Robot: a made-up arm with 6 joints. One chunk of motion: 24 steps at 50 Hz.
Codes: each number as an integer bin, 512 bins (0 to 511) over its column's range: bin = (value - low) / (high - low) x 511, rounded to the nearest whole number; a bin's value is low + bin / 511 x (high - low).
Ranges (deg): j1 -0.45..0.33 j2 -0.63..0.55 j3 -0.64..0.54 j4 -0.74..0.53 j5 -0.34..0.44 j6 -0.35..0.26
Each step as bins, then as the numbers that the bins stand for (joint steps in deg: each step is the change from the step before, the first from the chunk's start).
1 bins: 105 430 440 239 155 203
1 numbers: -0.290 0.363 0.376 -0.146 -0.103 -0.108
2 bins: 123 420 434 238 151 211
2 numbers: -0.262 0.340 0.362 -0.148 -0.110 -0.098
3 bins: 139 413 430 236 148 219
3 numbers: -0.238 0.324 0.353 -0.153 -0.114 -0.089
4 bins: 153 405 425 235 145 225
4 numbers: -0.216 0.305 0.341 -0.156 -0.119 -0.081
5 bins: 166 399 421 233 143 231
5 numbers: -0.197 0.291 0.332 -0.161 -0.122 -0.074
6 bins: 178 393 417 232 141 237
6 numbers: -0.178 0.278 0.323 -0.163 -0.125 -0.067
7 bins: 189 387 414 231 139 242
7 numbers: -0.162 0.264 0.316 -0.166 -0.128 -0.061
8 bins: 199 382 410 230 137 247
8 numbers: -0.146 0.252 0.307 -0.168 -0.131 -0.055
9 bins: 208 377 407 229 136 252
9 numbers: -0.133 0.241 0.300 -0.171 -0.132 -0.049
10 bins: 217 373 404 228 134 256
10 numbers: -0.119 0.231 0.293 -0.173 -0.135 -0.044
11 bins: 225 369 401 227 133 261
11 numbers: -0.107 0.222 0.286 -0.176 -0.137 -0.038
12 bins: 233 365 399 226 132 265
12 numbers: -0.094 0.213 0.281 -0.178 -0.139 -0.034
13 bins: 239 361 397 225 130 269
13 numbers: -0.085 0.204 0.277 -0.181 -0.142 -0.029
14 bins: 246 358 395 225 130 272
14 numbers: -0.075 0.197 0.272 -0.181 -0.142 -0.025
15 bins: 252 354 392 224 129 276
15 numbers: -0.065 0.187 0.265 -0.183 -0.143 -0.021
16 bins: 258 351 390 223 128 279
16 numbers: -0.056 0.181 0.261 -0.186 -0.145 -0.017
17 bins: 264 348 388 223 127 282
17 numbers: -0.047 0.174 0.256 -0.186 -0.146 -0.013
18 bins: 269 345 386 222 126 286
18 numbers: -0.039 0.167 0.251 -0.188 -0.148 -0.009
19 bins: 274 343 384 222 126 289
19 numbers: -0.032 0.162 0.247 -0.188 -0.148 -0.005
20 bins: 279 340 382 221 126 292
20 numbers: -0.024 0.155 0.242 -0.191 -0.148 -0.001
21 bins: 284 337 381 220 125 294
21 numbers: -0.016 0.148 0.240 -0.193 -0.149 0.001
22 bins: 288 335 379 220 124 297
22 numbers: -0.010 0.144 0.235 -0.193 -0.151 0.005
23 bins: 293 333 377 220 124 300
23 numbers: -0.003 0.139 0.231 -0.193 -0.151 0.008
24 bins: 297 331 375 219 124 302
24 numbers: 0.003 0.134 0.226 -0.196 -0.151 0.011
